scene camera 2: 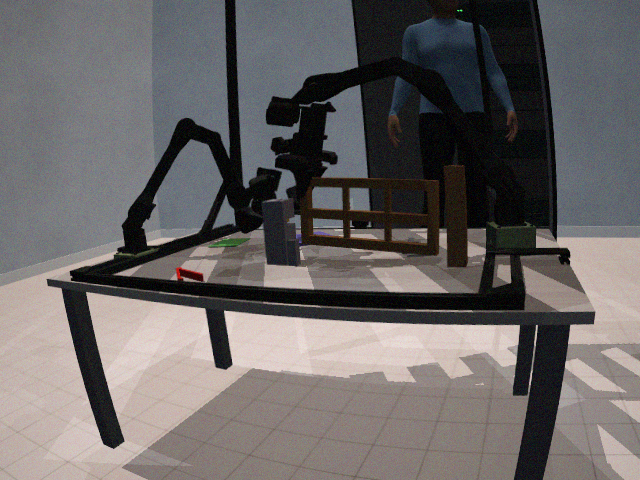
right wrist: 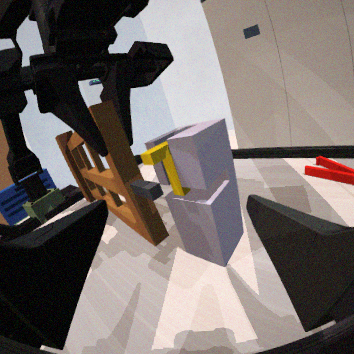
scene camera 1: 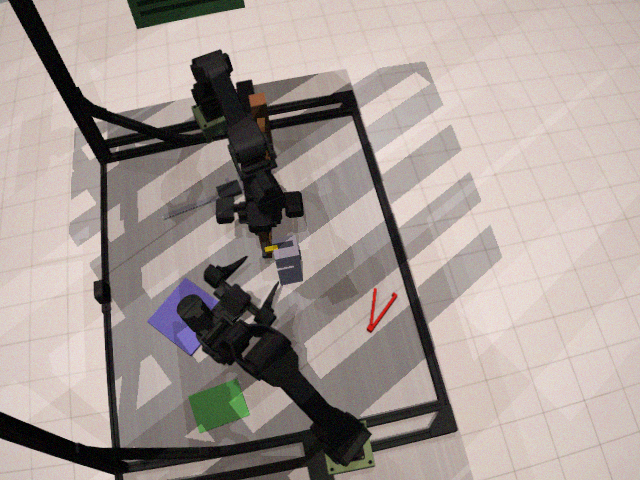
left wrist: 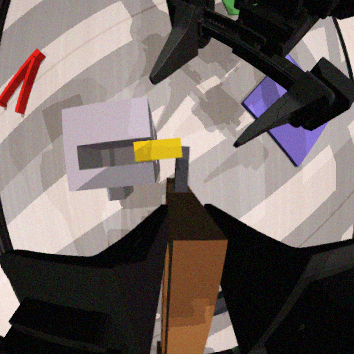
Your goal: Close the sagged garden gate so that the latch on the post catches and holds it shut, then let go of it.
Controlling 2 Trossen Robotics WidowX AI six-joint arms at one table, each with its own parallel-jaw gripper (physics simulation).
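Seen in the pictures: left gripper, fingertip midpoint: (scene camera 2: 304, 196) (right wrist: 117, 150) (scene camera 1: 262, 233) (left wrist: 185, 210); right gripper, fingertip midpoint: (right wrist: 178, 204) (scene camera 1: 262, 269) (left wrist: 189, 109); left arm's base, link origin: (scene camera 2: 510, 224) (right wrist: 39, 196) (scene camera 1: 213, 110); right arm's base, link origin: (scene camera 2: 136, 251) (scene camera 1: 347, 447).
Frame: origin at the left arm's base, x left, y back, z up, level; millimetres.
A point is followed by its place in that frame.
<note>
The brown gate (scene camera 2: 367, 215) @(x 21, y -330, z 36 mm) (left wrist: 192, 285) @(x -47, y -454, z 120 mm) (right wrist: 131, 175) @(x -58, y -476, z 52 mm) stands between the brown hinge post (scene camera 2: 455, 217) @(x 107, y -154, z 35 mm) and the grey latch post (scene camera 1: 289, 268) @(x -33, y -551, z 18 mm) (scene camera 2: 279, 232) @(x 4, y -521, z 8 mm) (left wrist: 105, 122) @(x -31, y -538, z 76 mm) (right wrist: 222, 220) @(x -48, y -547, z -8 mm). A dark tab (left wrist: 182, 170) @(x -66, y -491, z 47 mm) (right wrist: 146, 189) @(x -76, y -503, z 46 mm) juts from the gate's free end. The yellow latch (scene camera 1: 270, 249) @(x -57, y -513, z 72 mm) (left wrist: 157, 149) @(x -54, y -511, z 72 mm) (right wrist: 172, 170) @(x -51, y -515, z 48 mm) sticks out of the post, its hooked end close to the tab; in the right wrist view a gap shows between tab and post. My left gripper (scene camera 1: 265, 232) @(x -56, y -471, z 77 mm) (left wrist: 185, 210) @(x -56, y -471, z 77 mm) (right wrist: 117, 150) @(x -56, y -471, z 77 mm) is shut on the gate's free-end top. My right gripper (scene camera 1: 262, 269) @(x -90, y -534, z 42 mm) (left wrist: 189, 109) @(x -90, y -534, z 42 mm) (right wrist: 178, 204) @(x -90, y -534, z 42 mm) is open and empty, beside the post.
A purple plate (scene camera 1: 170, 315) @(x -331, y -491, z -54 mm) (left wrist: 300, 145) @(x -277, y -446, z -55 mm) lies under the right arm's wrist, and a green plate (scene camera 1: 211, 408) @(x -334, y -740, z -61 mm) (scene camera 2: 230, 242) @(x -312, y -737, z -61 mm) lies farther down the picture. A red V-shaped piece (scene camera 1: 382, 312) @(x 115, y -727, z -48 mm) (scene camera 2: 189, 274) @(x 107, y -705, z -55 mm) (left wrist: 30, 80) @(x 97, y -708, z -57 mm) lies near the black frame bar (scene camera 1: 418, 322) @(x 174, y -790, z -44 mm) at the table's edge.
</note>
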